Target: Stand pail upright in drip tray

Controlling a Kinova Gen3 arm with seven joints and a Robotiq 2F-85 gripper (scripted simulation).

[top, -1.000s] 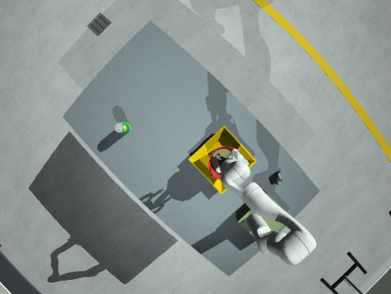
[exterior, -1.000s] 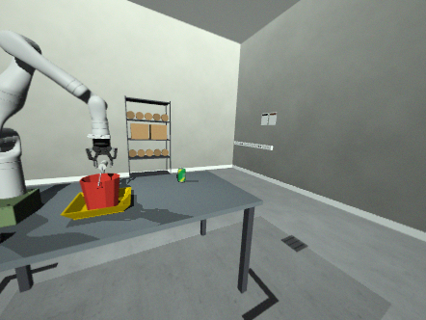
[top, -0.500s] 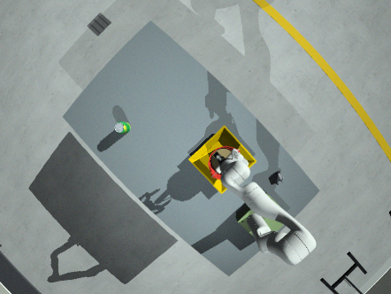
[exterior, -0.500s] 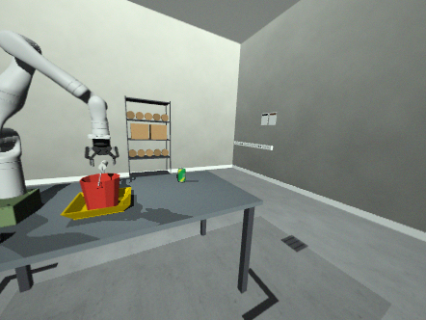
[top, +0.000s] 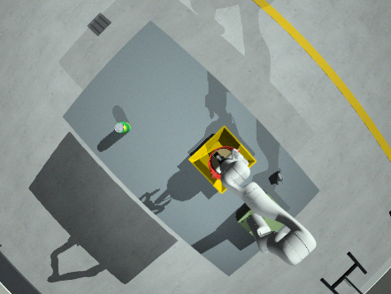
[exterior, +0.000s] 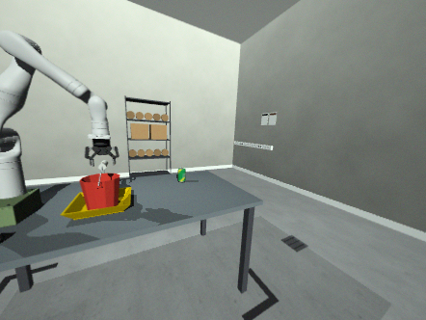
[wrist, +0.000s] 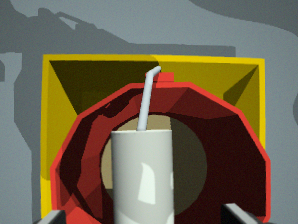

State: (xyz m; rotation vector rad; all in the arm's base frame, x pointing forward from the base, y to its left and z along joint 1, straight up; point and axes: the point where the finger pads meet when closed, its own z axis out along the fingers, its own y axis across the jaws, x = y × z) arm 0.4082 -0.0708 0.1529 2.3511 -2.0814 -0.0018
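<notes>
Now: the bail handle 10 mm behind my hand and 30 mm below it. Round my hand: yellow drip tray 10 mm behind, 220 mm below; then red pail 10 mm behind, 90 mm below; then white can 480 mm ahead, 320 mm to the left, 180 mm below.
</notes>
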